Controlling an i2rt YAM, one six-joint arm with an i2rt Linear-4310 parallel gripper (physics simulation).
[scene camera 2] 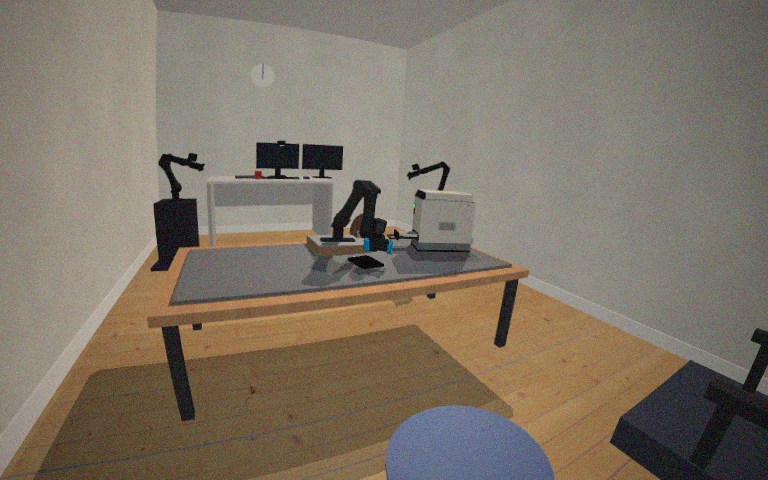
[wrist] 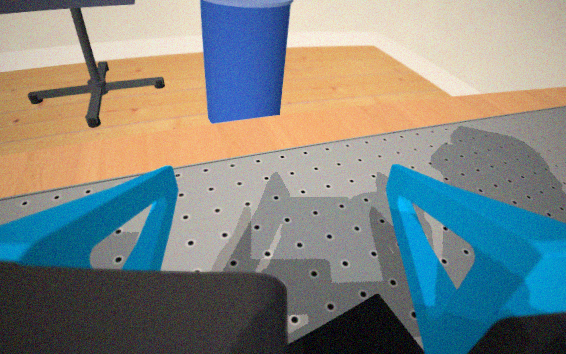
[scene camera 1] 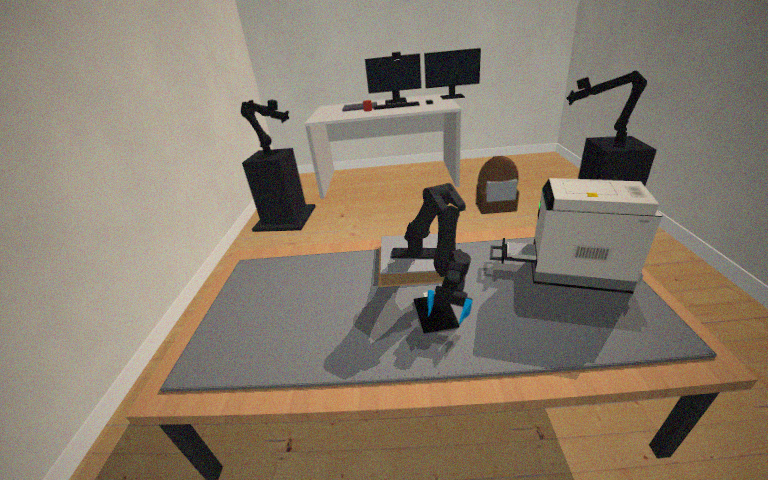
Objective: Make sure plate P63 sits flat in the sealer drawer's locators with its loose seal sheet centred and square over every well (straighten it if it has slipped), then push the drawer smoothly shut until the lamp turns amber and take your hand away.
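Places are measured from the arm's base along level axes (x ahead, y left, z up), in centimetres.
Pixels of known places: gripper, fingertip midpoint: (scene camera 2: pixel 378 251) (wrist: pixel 282 177) (scene camera 1: pixel 443 319); arm's base at its link origin: (scene camera 2: pixel 337 240) (scene camera 1: pixel 415 254).
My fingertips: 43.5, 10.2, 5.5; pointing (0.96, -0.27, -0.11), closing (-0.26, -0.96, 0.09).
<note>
Ahead of a thing's pixels: the offset from my fingertips to its middle, as dx, dy, dz. "pt": to the spot under its first point. Level surfaces: height alone.
The white sealer {-33.6, +53.2, +8.1} (scene camera 1: pixel 594 243) (scene camera 2: pixel 444 223) stands at the right of the mat, with a small green light at its upper left edge. Its drawer (scene camera 1: pixel 521 250) (scene camera 2: pixel 405 241) sticks out to the left, with a dark handle {pt -35.6, +24.3, +0.3} (scene camera 1: pixel 503 251) at the end. Plate P63 and its seal sheet cannot be made out on the drawer; their seating and alignment cannot be told. My gripper (scene camera 1: pixel 445 318) (scene camera 2: pixel 378 249) (wrist: pixel 282 177) is open and empty, with blue fingers pointing down over the mat, left of and nearer the front than the drawer. The drawer does not show in the wrist view.
A flat black pad {pt -5.9, -1.2, -8.4} (scene camera 1: pixel 439 324) (scene camera 2: pixel 365 262) (wrist: pixel 367 330) lies on the grey mat {dz -9.5} (scene camera 1: pixel 283 316) under and beside my gripper. The arm's base stands on a raised block (scene camera 1: pixel 407 279) behind it. A blue bin (wrist: pixel 245 60) stands beyond the table edge.
</note>
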